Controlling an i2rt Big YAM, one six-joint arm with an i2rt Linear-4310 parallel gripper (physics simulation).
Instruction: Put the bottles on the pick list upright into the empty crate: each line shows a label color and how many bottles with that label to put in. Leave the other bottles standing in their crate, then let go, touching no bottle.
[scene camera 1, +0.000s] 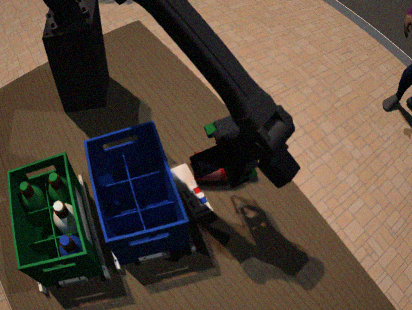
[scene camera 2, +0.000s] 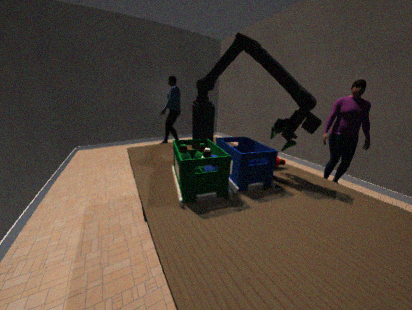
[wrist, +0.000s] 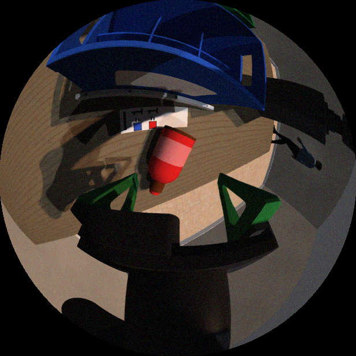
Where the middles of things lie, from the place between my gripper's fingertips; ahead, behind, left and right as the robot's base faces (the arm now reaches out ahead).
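Scene:
The pick list (scene camera 1: 189, 188) is 3 cm behind my hand, 6 cm to the right of it and 16 cm below it. And there's the red bottle (wrist: 172, 148): my hand is 4 cm past it, 4 cm to the right of it and 12 cm above it.

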